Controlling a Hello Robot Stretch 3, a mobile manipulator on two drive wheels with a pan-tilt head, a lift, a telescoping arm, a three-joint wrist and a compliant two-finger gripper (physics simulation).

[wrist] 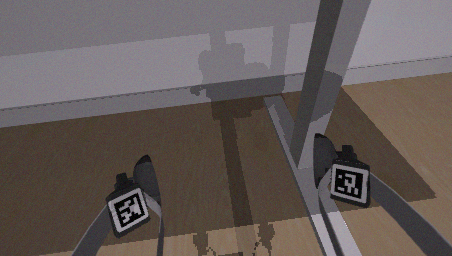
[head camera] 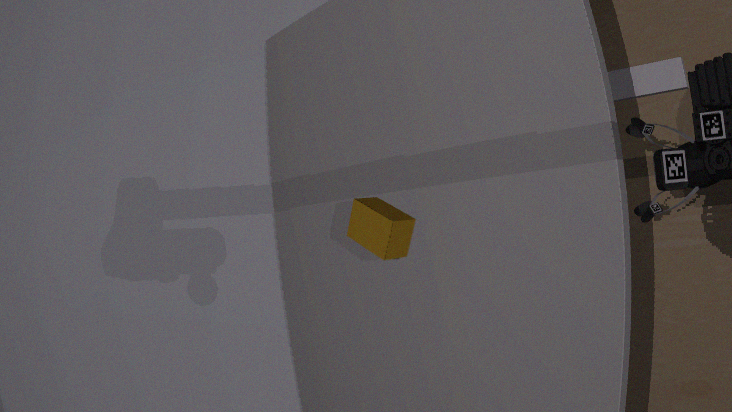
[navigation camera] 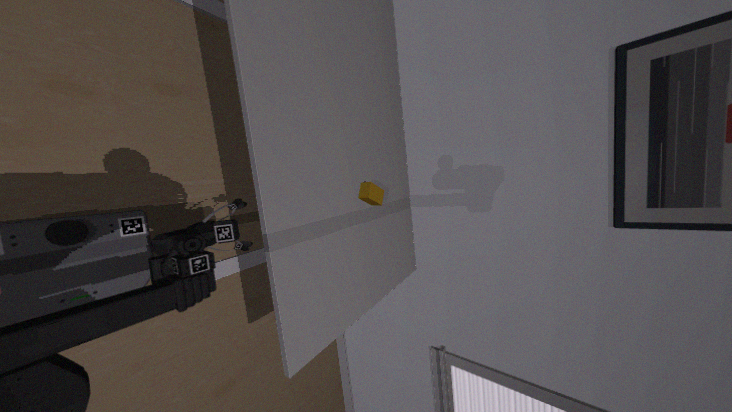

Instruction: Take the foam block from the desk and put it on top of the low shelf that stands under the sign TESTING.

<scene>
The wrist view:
my gripper: 233,162
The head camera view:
my gripper: 635,170
yellow foam block: 386,231
grey desk: 498,133
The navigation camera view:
my gripper: 246,223
grey desk: 320,95
dark-framed picture: 665,111
</scene>
